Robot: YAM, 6 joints.
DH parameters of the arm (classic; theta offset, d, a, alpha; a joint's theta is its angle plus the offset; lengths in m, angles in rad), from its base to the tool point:
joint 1: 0 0.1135 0.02 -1.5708
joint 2: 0 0 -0.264 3.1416
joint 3: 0.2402 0 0.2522 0
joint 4: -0.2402 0 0.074 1.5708
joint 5: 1.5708 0 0 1.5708
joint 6: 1.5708 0.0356 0 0
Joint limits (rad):
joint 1: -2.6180..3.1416
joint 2: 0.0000..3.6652
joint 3: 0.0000..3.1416
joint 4: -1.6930..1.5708
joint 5: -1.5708..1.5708
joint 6: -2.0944..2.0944
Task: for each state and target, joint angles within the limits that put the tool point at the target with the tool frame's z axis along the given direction. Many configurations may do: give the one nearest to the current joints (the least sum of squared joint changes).
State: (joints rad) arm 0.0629 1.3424 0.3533 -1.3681 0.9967 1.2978
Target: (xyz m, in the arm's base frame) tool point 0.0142 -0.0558 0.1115 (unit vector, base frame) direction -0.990 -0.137 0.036
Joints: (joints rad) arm -0.8002 1.9684 0.2472 -1.4812 0.9368 1.2978
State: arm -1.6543 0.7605 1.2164 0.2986 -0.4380 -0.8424
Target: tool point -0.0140 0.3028 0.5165 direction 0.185 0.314 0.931
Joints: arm -1.5003 0.1868 1.6376 0.4320 -0.2082 -0.8424
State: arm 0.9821 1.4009 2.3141 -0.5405 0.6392 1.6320
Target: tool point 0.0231 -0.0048 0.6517 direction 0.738 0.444 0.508
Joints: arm 1.4179 1.0006 2.1427 -0.3975 0.7233 1.6320
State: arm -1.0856 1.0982 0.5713 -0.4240 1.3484 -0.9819
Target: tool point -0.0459 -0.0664 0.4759 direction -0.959 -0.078 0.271
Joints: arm -1.7533 0.6298 0.9922 0.4617 1.1924 -0.9819
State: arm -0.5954 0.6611 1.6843 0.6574 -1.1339 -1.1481
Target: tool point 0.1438 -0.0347 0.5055 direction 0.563 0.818 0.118
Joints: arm -0.4761 0.9446 1.2147 0.4845 -1.3977 -1.1481
